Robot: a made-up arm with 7 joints. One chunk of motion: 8 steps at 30 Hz.
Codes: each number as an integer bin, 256 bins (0 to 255) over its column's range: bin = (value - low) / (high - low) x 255, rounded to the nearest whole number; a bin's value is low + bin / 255 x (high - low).
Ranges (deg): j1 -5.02..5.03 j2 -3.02..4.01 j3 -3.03..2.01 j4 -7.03..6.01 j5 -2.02..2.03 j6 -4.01..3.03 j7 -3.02..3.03
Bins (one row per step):
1: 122 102 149 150 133 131 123
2: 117 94 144 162 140 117 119
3: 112 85 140 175 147 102 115
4: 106 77 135 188 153 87 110
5: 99 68 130 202 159 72 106
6: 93 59 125 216 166 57 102
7: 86 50 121 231 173 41 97
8: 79 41 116 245 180 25 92
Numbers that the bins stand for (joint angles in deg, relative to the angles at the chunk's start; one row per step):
1: -0.21 -0.21 -0.09 0.64 0.09 -0.39 -0.10
2: -0.41 -0.43 -0.18 1.25 0.20 -0.78 -0.20
3: -0.61 -0.68 -0.26 1.92 0.31 -1.19 -0.29
4: -0.84 -0.90 -0.36 2.58 0.41 -1.61 -0.41
5: -1.12 -1.15 -0.46 3.30 0.51 -2.02 -0.51
6: -1.35 -1.39 -0.56 4.02 0.62 -2.44 -0.60
7: -1.63 -1.64 -0.64 4.78 0.73 -2.88 -0.72
8: -1.91 -1.89 -0.74 5.50 0.84 -3.32 -0.84

